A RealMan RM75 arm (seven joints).
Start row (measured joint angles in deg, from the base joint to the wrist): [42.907 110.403 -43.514 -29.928 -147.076 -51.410 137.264]
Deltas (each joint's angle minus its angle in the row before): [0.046 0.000 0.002 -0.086 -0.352 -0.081 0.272]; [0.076 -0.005 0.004 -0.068 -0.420 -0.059 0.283]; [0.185 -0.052 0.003 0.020 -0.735 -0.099 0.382]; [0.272 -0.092 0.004 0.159 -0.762 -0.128 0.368]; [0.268 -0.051 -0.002 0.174 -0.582 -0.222 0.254]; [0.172 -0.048 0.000 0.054 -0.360 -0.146 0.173]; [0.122 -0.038 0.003 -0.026 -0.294 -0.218 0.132]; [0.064 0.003 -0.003 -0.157 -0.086 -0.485 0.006]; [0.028 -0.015 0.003 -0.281 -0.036 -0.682 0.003]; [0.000 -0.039 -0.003 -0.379 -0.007 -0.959 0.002]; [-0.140 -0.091 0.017 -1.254 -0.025 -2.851 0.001]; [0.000 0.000 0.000 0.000 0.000 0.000 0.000]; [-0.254 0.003 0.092 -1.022 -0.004 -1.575 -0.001]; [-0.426 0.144 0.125 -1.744 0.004 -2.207 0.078]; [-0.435 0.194 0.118 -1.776 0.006 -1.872 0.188]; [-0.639 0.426 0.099 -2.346 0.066 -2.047 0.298]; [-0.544 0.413 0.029 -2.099 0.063 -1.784 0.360]
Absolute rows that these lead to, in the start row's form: [42.953 110.403 -43.512 -30.014 -147.428 -51.491 137.536]; [43.029 110.398 -43.508 -30.082 -147.848 -51.550 137.819]; [43.214 110.346 -43.505 -30.062 -148.583 -51.649 138.201]; [43.486 110.254 -43.501 -29.903 -149.345 -51.777 138.569]; [43.754 110.203 -43.503 -29.729 -149.927 -51.999 138.823]; [43.926 110.155 -43.503 -29.675 -150.287 -52.145 138.996]; [44.048 110.117 -43.500 -29.701 -150.581 -52.363 139.128]; [44.112 110.120 -43.503 -29.858 -150.667 -52.848 139.134]; [44.140 110.105 -43.500 -30.139 -150.703 -53.530 139.137]; [44.140 110.066 -43.503 -30.518 -150.710 -54.489 139.139]; [44.000 109.975 -43.486 -31.772 -150.735 -57.340 139.140]; [44.000 109.975 -43.486 -31.772 -150.735 -57.340 139.140]; [43.746 109.978 -43.394 -32.794 -150.739 -58.915 139.139]; [43.320 110.122 -43.269 -34.538 -150.735 -61.122 139.217]; [42.885 110.316 -43.151 -36.314 -150.729 -62.994 139.405]; [42.246 110.742 -43.052 -38.660 -150.663 -65.041 139.703]; [41.702 111.155 -43.023 -40.759 -150.600 -66.825 140.063]
